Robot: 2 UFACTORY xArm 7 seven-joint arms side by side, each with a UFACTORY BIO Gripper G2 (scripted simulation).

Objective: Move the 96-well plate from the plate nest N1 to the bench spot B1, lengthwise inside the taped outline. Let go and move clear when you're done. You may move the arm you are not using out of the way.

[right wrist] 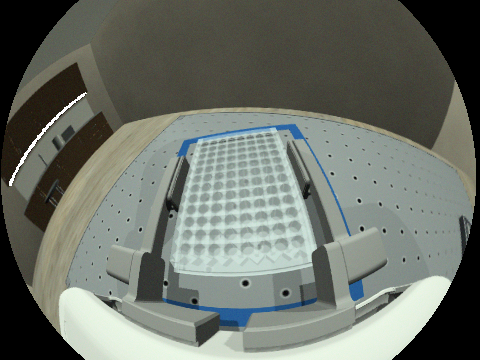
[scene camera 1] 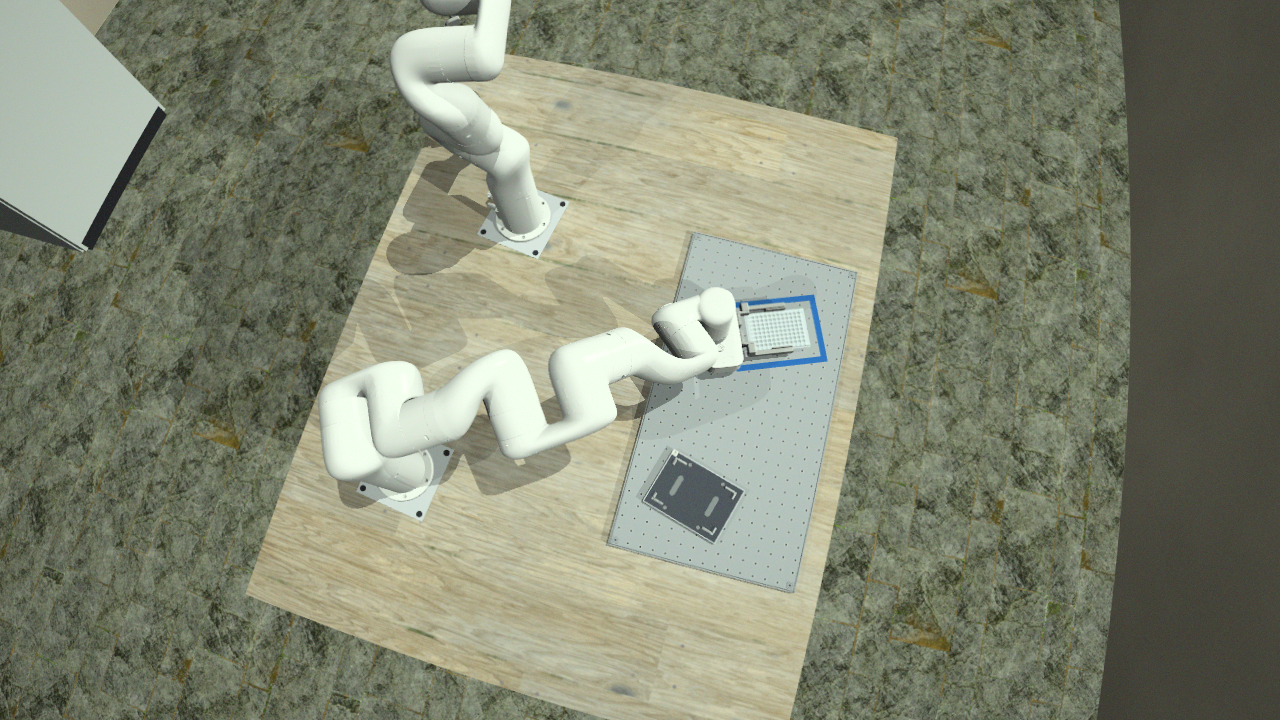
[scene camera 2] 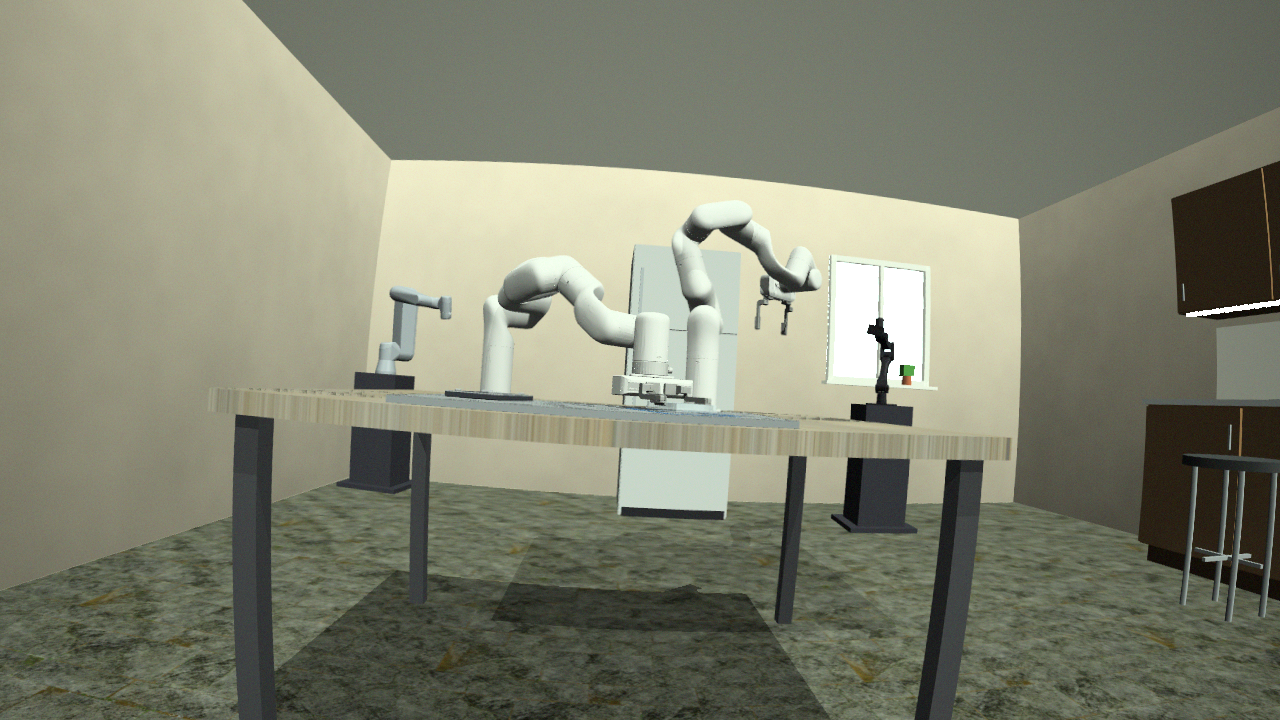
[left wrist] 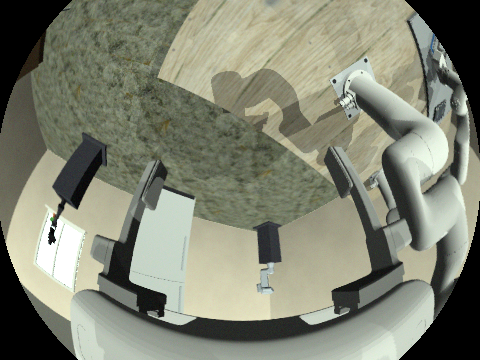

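There's a clear 96-well plate (scene camera 1: 754, 328) (right wrist: 240, 170), which you'd see in scene camera 1 and in the right wrist view. The right gripper (scene camera 2: 686, 401) (scene camera 1: 788, 327) is there in both of those scene cameras, and the left gripper (scene camera 2: 770, 332) shows in scene camera 2.
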